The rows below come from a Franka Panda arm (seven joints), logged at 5 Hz.
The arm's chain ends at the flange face. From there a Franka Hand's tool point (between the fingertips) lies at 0.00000 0.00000 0.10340 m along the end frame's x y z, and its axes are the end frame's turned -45 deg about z.
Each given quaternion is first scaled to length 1.
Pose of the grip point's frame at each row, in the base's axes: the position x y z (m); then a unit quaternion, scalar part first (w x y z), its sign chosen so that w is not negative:
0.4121 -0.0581 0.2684 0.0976 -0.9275 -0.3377 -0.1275
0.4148 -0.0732 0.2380 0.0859 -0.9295 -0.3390 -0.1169
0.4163 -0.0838 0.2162 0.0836 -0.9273 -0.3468 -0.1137
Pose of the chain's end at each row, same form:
0.3945 -0.0857 0.3665 0.1390 -0.9861 0.0429 -0.0804
0.3984 -0.0979 0.3370 0.1241 -0.9885 0.0425 -0.0751
0.4005 -0.1080 0.3155 0.1207 -0.9894 0.0345 -0.0731

